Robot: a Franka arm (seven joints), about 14 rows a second.
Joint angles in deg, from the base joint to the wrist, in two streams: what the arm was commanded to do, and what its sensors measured. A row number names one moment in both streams.
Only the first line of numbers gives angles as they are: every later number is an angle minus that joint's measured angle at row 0.
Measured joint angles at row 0:
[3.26 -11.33 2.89 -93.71 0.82 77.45 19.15]
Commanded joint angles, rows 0 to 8:
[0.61 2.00 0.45 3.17 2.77 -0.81 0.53]
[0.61 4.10 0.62 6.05 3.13 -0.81 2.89]
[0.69 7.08 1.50 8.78 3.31 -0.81 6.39]
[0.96 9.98 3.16 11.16 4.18 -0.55 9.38]
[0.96 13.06 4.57 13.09 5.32 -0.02 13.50]
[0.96 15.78 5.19 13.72 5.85 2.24 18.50]
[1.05 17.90 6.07 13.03 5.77 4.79 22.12]
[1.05 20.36 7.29 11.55 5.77 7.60 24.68]
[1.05 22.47 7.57 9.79 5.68 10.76 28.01]
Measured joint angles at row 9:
[0.77 16.56 6.94 9.04 4.59 7.43 21.66]
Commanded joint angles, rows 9 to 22:
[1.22 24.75 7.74 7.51 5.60 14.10 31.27]
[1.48 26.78 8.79 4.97 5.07 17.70 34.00]
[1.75 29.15 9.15 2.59 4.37 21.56 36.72]
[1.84 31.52 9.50 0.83 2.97 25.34 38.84]
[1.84 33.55 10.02 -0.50 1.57 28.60 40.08]
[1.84 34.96 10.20 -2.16 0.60 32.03 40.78]
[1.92 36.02 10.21 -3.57 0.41 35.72 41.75]
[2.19 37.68 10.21 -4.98 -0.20 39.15 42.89]
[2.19 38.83 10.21 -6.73 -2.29 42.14 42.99]
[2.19 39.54 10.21 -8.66 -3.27 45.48 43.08]
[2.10 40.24 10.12 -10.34 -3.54 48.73 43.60]
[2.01 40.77 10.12 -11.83 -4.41 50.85 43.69]
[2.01 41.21 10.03 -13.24 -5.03 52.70 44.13]
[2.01 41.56 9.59 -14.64 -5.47 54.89 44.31]
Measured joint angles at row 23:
[2.02 41.96 9.94 -11.44 -3.68 51.04 42.13]
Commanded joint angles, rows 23 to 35:
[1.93 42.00 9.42 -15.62 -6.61 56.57 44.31]
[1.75 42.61 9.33 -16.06 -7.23 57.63 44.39]
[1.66 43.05 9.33 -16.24 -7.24 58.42 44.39]
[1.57 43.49 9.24 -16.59 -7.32 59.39 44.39]
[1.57 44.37 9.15 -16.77 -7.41 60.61 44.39]
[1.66 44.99 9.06 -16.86 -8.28 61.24 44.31]
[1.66 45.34 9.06 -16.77 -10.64 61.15 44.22]
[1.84 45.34 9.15 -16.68 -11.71 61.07 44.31]
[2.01 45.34 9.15 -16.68 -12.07 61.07 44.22]
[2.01 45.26 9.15 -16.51 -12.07 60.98 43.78]
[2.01 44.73 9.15 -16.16 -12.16 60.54 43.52]
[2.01 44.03 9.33 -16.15 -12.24 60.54 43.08]
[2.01 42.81 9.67 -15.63 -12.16 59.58 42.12]
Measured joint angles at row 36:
[1.86 45.29 9.16 -16.19 -10.79 60.49 42.54]
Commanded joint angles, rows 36 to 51:
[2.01 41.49 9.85 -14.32 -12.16 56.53 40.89]
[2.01 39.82 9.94 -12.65 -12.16 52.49 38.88]
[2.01 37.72 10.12 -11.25 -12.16 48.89 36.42]
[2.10 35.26 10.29 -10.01 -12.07 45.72 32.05]
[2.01 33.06 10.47 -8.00 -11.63 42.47 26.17]
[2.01 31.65 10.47 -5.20 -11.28 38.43 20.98]
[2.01 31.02 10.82 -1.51 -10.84 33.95 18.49]
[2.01 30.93 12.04 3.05 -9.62 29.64 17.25]
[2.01 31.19 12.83 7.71 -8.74 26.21 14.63]
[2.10 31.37 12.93 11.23 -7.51 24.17 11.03]
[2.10 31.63 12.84 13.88 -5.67 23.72 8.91]
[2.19 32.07 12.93 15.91 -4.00 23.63 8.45]
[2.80 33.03 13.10 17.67 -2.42 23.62 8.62]
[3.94 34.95 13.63 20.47 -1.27 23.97 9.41]
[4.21 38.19 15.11 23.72 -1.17 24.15 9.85]
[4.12 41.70 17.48 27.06 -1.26 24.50 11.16]
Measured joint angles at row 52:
[2.89 32.93 14.67 17.19 -2.11 25.01 10.43]
